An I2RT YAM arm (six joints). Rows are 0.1 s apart.
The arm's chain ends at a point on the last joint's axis. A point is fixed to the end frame.
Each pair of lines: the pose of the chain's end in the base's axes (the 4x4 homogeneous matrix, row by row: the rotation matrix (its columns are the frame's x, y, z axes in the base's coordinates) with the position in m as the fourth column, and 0 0 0 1 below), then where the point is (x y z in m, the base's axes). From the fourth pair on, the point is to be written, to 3 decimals.
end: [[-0.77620, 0.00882, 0.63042, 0.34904], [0.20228, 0.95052, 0.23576, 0.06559], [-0.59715, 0.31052, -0.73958, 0.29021], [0, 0, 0, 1]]
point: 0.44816 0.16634 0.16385
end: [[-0.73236, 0.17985, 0.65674, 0.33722], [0.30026, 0.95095, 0.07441, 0.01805], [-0.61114, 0.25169, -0.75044, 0.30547], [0, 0, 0, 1]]
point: 0.45172 0.09168 0.17351
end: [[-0.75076, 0.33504, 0.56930, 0.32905], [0.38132, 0.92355, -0.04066, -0.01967], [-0.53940, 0.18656, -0.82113, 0.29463], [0, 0, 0, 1]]
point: 0.43640 0.03324 0.14759
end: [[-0.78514, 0.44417, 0.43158, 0.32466], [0.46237, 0.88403, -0.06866, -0.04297], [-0.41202, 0.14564, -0.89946, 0.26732], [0, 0, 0, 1]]
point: 0.413 0.004 0.106
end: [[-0.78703, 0.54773, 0.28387, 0.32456], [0.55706, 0.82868, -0.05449, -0.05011], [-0.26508, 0.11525, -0.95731, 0.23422], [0, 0, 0, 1]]
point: 0.392 -0.002 0.064
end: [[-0.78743, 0.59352, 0.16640, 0.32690], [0.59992, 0.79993, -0.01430, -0.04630], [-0.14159, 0.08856, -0.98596, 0.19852], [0, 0, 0, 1]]
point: 0.376 0.008 0.024
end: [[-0.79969, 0.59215, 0.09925, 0.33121], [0.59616, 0.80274, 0.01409, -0.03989], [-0.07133, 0.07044, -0.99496, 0.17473], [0, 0, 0, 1]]
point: 0.368 0.020 -0.001
